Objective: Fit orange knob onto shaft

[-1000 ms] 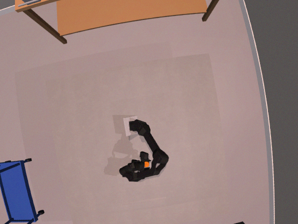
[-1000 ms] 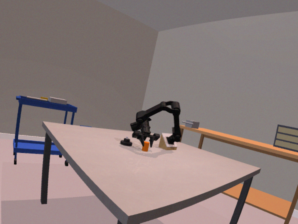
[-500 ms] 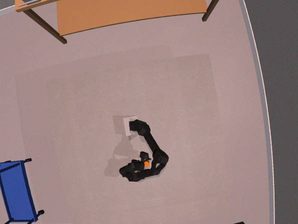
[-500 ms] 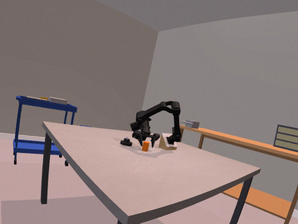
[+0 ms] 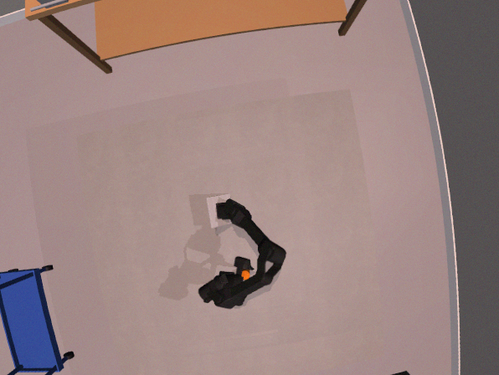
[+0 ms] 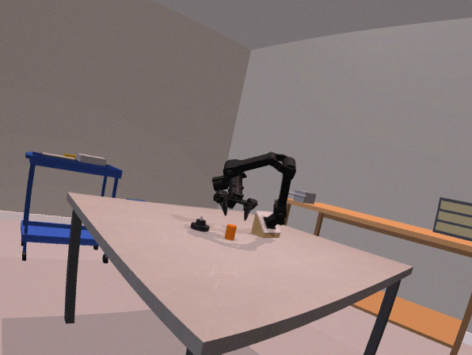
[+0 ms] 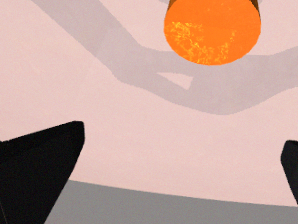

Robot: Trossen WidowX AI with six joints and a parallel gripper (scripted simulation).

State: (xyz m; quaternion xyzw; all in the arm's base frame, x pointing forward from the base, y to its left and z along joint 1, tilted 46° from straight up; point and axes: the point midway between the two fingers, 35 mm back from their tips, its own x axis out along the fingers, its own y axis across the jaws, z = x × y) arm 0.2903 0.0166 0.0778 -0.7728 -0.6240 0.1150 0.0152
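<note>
My gripper tip is now 1 cm past the orange knob, 3 cm to the left of it and 6 cm above it. The rest, counted from my gripper tip: round dark pedestal (5 cm ahead, 17 cm to the right, 7 cm below).
</note>
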